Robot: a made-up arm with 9 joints. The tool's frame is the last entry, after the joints. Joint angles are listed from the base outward. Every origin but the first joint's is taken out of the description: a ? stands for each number. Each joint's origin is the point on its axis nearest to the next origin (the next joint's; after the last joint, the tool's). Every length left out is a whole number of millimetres.
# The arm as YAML. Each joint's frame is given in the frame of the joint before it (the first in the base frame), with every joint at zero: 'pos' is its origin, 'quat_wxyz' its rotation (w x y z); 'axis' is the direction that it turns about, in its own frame. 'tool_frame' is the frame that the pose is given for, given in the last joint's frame.
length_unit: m
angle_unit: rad
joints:
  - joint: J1
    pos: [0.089, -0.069, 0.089]
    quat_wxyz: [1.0, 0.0, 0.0, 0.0]
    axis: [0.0, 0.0, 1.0]
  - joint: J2
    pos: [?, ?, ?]
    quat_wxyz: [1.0, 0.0, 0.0, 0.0]
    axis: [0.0, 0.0, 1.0]
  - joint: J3
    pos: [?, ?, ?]
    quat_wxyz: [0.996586, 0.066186, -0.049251, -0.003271]
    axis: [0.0, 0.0, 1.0]
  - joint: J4
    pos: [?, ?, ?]
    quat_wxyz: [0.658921, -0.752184, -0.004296, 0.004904]
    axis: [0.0, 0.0, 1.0]
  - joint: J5
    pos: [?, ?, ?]
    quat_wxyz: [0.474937, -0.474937, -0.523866, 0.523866]
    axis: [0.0, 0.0, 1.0]
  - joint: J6
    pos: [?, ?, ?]
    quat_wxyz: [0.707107, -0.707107, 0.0, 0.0]
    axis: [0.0, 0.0, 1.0]
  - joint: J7
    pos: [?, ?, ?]
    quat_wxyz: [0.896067, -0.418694, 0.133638, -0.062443]
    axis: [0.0, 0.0, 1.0]
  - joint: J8
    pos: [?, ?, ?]
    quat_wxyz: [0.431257, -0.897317, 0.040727, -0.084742]
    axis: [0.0, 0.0, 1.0]
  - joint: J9
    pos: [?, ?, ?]
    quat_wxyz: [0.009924, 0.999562, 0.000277, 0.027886]
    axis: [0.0, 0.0, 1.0]
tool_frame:
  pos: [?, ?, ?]
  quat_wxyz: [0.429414, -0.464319, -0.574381, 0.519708]
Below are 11 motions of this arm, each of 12 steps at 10 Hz.
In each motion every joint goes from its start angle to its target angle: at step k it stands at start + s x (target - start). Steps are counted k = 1, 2, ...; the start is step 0. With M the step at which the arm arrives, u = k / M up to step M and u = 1 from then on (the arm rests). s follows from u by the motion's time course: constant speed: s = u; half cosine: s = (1 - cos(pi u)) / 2; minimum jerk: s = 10 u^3 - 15 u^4 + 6 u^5.
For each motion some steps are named. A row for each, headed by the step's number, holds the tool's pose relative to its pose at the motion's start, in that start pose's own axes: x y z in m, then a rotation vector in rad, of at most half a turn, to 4 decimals.
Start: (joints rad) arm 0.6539 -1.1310 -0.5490 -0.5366 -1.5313 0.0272 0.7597 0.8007 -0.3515
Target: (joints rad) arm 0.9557 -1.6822 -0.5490 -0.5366 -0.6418 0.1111 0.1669 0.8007 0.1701
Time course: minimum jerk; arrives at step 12
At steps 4, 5, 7, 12:
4: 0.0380 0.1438 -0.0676 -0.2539 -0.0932 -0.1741
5: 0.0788 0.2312 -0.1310 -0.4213 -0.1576 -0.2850
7: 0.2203 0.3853 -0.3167 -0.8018 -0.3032 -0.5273
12: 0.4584 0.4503 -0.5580 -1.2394 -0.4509 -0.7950

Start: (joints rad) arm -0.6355 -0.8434 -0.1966 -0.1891 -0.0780 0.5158 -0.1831 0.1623 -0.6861
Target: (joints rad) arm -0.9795 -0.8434 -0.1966 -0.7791 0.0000 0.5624 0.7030 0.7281 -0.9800
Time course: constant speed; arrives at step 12
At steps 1, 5, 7, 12:
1: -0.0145 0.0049 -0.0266 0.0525 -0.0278 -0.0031
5: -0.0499 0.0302 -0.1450 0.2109 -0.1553 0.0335
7: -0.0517 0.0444 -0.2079 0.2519 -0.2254 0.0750
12: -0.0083 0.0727 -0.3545 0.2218 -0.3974 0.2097

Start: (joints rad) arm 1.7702 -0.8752 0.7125 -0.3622 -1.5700 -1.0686 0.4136 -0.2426 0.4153
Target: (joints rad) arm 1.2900 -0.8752 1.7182 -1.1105 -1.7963 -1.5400 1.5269 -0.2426 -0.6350
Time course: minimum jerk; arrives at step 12
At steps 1, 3, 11, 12:
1: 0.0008 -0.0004 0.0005 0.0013 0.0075 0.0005
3: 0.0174 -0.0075 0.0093 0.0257 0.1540 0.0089
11: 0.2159 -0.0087 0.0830 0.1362 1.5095 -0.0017
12: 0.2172 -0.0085 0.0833 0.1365 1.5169 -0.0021

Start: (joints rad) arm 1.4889 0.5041 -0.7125 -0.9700 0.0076 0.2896 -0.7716 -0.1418 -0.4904
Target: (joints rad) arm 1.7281 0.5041 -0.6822 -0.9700 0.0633 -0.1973 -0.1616 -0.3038 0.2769
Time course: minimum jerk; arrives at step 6
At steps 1, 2, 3, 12:
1: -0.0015 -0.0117 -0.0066 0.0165 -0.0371 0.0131
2: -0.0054 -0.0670 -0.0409 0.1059 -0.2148 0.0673
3: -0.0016 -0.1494 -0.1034 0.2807 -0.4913 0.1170
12: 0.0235 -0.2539 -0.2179 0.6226 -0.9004 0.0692

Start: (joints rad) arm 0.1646 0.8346 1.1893 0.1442 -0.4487 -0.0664 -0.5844 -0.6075 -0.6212
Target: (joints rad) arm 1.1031 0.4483 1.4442 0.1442 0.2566 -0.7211 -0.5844 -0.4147 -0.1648
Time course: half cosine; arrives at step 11
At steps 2, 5, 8, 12:
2: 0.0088 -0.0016 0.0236 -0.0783 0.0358 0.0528
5: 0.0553 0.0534 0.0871 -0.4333 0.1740 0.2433
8: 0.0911 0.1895 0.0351 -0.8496 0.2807 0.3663
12: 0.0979 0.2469 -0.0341 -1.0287 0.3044 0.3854

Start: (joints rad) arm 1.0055 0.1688 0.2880 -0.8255 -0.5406 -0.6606 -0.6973 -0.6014 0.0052
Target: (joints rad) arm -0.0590 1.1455 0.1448 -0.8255 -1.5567 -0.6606 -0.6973 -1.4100 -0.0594
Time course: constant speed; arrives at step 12
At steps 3, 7, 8, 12:
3: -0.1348 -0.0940 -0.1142 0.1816 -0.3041 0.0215
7: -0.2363 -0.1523 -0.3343 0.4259 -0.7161 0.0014
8: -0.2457 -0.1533 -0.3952 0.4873 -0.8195 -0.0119
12: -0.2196 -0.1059 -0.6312 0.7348 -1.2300 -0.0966

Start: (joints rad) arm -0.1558 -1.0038 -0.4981 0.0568 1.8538 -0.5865 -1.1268 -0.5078 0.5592
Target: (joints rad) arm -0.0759 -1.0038 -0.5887 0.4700 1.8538 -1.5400 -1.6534 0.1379 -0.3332
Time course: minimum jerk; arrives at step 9
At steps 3, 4, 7, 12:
3: 0.1628 0.0133 -0.0032 0.0175 0.4800 0.2730
4: 0.2918 0.0804 -0.0478 -0.0409 0.9010 0.5275
7: 0.3966 0.4460 -0.3017 -0.6192 1.9884 1.2232
12: 0.3720 0.5024 -0.3428 -0.7612 2.1219 1.3130

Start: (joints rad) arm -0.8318 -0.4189 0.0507 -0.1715 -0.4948 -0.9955 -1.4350 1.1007 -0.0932
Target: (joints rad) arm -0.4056 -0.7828 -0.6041 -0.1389 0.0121 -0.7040 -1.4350 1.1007 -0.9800
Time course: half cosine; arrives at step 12
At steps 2, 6, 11, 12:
2: -0.0051 -0.0337 0.0077 0.0464 0.0648 0.0441
6: -0.0037 -0.2493 0.0329 0.2668 0.5017 0.3910
11: 0.0604 -0.4620 0.0255 0.3289 1.0070 0.8666
12: 0.0637 -0.4687 0.0249 0.3272 1.0249 0.8843

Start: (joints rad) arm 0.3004 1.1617 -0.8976 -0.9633 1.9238 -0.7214 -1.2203 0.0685 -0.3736
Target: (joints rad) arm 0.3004 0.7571 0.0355 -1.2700 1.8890 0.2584 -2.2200 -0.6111 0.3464
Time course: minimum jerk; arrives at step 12
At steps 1, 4, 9, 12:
1: -0.0015 0.0002 -0.0027 0.0001 -0.0090 -0.0026
4: -0.0462 0.0113 -0.1116 0.0061 -0.3529 -0.1128
9: -0.0267 0.0735 -0.4085 0.0491 -1.2397 -0.5283
12: -0.0116 0.0808 -0.4387 0.0589 -1.3391 -0.5892

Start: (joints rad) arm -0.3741 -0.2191 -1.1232 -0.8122 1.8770 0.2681 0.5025 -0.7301 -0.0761
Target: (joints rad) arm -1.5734 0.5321 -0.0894 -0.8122 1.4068 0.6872 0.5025 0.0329 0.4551
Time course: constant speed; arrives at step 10
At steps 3, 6, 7, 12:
3: -0.0131 -0.0223 0.0355 0.1086 -0.1808 -0.2414
6: -0.0523 -0.0725 0.0735 0.2142 -0.3803 -0.4664
7: -0.0717 -0.0932 0.0850 0.2489 -0.4504 -0.5377
12: -0.1467 -0.1605 0.1106 0.3518 -0.6704 -0.7401

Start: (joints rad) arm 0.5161 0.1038 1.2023 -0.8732 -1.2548 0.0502 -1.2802 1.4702 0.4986
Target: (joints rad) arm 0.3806 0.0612 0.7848 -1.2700 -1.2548 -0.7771 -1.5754 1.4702 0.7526
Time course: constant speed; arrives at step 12
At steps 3, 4, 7, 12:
3: 0.0603 0.1640 0.0472 -0.1474 0.0791 -0.1003
4: 0.0892 0.2174 0.0602 -0.1965 0.1118 -0.1312
7: 0.2010 0.3680 0.0874 -0.3417 0.2293 -0.2125
12: 0.4509 0.5666 0.0810 -0.5650 0.4883 -0.2928

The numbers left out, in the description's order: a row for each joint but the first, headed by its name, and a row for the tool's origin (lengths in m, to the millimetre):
J2: 0.02 -0.075 0.0
J3: -0.064 -0.011 0.0
J4: -0.262 -0.034 0.0
J5: 0.146 0.055 0.0
J6: -0.243 -0.213 0.0
J7: -0.006 0.054 0.0
J8: -0.05 -0.039 0.0
J9: -0.218 0.403 0.0
tool: -0.047 0.008 0.0

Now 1 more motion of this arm.
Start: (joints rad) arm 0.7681 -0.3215 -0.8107 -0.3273 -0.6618 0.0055 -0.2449 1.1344 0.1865
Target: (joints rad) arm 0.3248 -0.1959 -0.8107 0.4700 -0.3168 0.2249 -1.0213 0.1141 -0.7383
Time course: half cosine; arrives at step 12
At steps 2, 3, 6, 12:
2: 0.0149 0.0241 0.0057 -0.0048 0.0533 -0.0593
3: 0.0368 0.0521 0.0125 -0.0111 0.1201 -0.1259
6: 0.1787 0.1532 0.0331 -0.0479 0.4594 -0.3653
12: 0.4194 0.2000 0.0032 -0.1335 1.0231 -0.5143

